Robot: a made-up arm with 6 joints. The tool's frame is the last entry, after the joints. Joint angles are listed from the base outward.
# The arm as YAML. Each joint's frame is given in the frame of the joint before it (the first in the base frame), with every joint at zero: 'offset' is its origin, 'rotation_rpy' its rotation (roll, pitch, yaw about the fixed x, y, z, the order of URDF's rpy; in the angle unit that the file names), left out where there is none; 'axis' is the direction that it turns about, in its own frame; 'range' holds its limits. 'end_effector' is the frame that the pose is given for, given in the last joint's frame.
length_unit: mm
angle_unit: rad
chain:
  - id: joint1
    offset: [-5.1, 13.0, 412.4]
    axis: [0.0, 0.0, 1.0]
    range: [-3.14, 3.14]
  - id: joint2
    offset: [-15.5, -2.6, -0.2]
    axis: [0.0, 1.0, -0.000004]
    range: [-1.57, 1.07]
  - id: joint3
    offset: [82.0, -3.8, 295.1]
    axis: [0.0, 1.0, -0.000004]
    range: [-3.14, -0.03]
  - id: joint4
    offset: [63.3, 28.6, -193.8]
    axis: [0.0, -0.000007, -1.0]
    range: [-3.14, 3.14]
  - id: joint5
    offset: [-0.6, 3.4, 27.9]
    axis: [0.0, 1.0, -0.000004]
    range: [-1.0, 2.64]
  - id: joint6
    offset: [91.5, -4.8, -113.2]
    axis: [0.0, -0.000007, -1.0]
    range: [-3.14, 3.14]
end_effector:
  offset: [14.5, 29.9, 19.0]
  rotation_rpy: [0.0, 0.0, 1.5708]
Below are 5 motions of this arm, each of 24 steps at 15 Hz.
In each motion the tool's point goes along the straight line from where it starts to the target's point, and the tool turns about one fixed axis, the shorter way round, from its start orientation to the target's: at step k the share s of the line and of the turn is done. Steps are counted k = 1, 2, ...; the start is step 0. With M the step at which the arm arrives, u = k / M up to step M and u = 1 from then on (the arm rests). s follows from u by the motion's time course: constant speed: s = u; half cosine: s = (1 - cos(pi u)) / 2; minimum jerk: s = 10 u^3 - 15 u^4 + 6 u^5.
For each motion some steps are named. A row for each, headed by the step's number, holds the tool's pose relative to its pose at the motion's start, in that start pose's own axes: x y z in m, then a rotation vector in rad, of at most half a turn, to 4 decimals.
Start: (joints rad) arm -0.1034 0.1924 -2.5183 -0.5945 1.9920 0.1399
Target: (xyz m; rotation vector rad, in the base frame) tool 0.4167 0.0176 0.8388 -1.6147 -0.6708 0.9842
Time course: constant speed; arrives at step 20
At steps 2, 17, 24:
2: 0.0093 -0.0066 0.0053 -0.1211 -0.0166 -0.0027
17: 0.0790 -0.0563 0.0455 -1.0296 -0.1410 -0.0227
24: 0.0929 -0.0663 0.0535 -1.2113 -0.1659 -0.0268

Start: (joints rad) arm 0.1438 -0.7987 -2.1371 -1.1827 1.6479 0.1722
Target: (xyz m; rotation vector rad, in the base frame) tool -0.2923 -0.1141 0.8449 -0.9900 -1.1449 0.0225
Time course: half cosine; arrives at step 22
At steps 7, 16, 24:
7: -0.0414 0.0242 0.0074 0.0135 -0.0870 -0.1874
16: -0.1491 0.0872 0.0266 0.0488 -0.3133 -0.6751
24: -0.1802 0.1054 0.0321 0.0590 -0.3787 -0.8159

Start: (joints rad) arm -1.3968 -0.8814 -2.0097 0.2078 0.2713 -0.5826
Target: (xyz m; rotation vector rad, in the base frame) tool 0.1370 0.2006 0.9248 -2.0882 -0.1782 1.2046
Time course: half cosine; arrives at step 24
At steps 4, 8, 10, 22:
4: 0.0105 0.0025 -0.0009 0.0136 -0.0583 -0.0090
8: 0.0391 0.0095 -0.0033 0.0509 -0.2175 -0.0335
10: 0.0579 0.0141 -0.0049 0.0755 -0.3225 -0.0497
22: 0.1536 0.0373 -0.0129 0.2002 -0.8554 -0.1318

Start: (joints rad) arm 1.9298 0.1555 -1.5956 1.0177 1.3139 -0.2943
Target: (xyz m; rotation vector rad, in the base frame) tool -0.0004 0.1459 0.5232 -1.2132 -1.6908 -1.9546
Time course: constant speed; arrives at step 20
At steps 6, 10, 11, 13, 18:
6: -0.0550 0.0917 0.0219 0.3342 -0.0986 -0.1972
10: -0.0917 0.1528 0.0364 0.5570 -0.1643 -0.3287
11: -0.1008 0.1681 0.0401 0.6127 -0.1807 -0.3616
13: -0.1192 0.1987 0.0473 0.7241 -0.2136 -0.4273
18: -0.1650 0.2751 0.0656 1.0026 -0.2957 -0.5917

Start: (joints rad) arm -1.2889 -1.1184 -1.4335 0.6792 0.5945 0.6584
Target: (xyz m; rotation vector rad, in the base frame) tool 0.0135 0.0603 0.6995 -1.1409 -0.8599 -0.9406
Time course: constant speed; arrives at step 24
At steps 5, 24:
5: -0.0504 0.0230 -0.0010 -0.0582 0.1761 -0.0129
24: -0.2418 0.1105 -0.0050 -0.2792 0.8454 -0.0620

